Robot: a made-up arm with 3 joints. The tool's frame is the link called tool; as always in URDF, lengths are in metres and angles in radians. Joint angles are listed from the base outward.
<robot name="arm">
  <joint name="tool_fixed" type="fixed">
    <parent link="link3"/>
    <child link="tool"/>
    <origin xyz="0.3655 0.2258 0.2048" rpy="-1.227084 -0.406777 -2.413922"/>
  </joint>
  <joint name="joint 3" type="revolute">
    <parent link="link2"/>
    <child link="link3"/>
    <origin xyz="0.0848 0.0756 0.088" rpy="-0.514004 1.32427 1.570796"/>
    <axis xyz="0 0 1"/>
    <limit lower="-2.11" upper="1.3"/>
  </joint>
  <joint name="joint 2" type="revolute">
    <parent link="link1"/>
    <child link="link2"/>
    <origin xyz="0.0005 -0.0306 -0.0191" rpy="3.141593 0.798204 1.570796"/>
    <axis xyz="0 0 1"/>
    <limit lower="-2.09" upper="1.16"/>
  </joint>
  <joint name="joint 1" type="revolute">
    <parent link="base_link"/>
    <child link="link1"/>
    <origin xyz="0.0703 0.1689 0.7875" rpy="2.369 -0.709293 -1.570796"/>
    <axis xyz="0 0 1"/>
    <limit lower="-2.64" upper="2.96"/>
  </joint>
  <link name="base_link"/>
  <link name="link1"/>
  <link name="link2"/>
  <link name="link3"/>
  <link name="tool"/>
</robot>
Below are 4 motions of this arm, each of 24 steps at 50 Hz.
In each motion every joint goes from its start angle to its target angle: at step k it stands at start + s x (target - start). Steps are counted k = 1, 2, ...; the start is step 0. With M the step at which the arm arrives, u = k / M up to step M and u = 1 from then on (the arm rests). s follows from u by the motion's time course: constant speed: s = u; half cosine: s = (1 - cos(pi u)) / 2; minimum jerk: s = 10 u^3 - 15 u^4 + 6 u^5.
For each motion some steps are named. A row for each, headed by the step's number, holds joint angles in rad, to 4 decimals.
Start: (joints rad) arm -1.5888 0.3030 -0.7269
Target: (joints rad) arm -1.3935 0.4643 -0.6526
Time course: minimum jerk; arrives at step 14
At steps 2, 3, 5, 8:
2: -1.5843 0.3068 -0.7252
3: -1.5752 0.3142 -0.7217
5: -1.5407 0.3427 -0.7086
8: -1.4653 0.4050 -0.6799

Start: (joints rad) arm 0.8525 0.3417 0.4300
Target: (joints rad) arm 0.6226 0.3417 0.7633
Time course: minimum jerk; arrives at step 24
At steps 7, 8, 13, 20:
7: 0.8175 0.3417 0.4807
8: 0.8042 0.3417 0.5000
13: 0.7197 0.3417 0.6226
20: 0.6308 0.3417 0.7515

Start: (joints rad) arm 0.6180 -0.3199 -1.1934
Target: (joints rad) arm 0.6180 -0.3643 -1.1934
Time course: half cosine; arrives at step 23
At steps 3, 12, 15, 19, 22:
3: 0.6180 -0.3217 -1.1934
12: 0.6180 -0.3436 -1.1934
15: 0.6180 -0.3523 -1.1934
19: 0.6180 -0.3611 -1.1934
22: 0.6180 -0.3641 -1.1934

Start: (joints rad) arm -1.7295 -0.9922 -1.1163
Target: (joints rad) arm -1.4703 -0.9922 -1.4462
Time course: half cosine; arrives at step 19
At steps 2, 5, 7, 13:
2: -1.7225 -0.9922 -1.1252
5: -1.6877 -0.9922 -1.1695
7: -1.6520 -0.9922 -1.2150
13: -1.5290 -0.9922 -1.3715

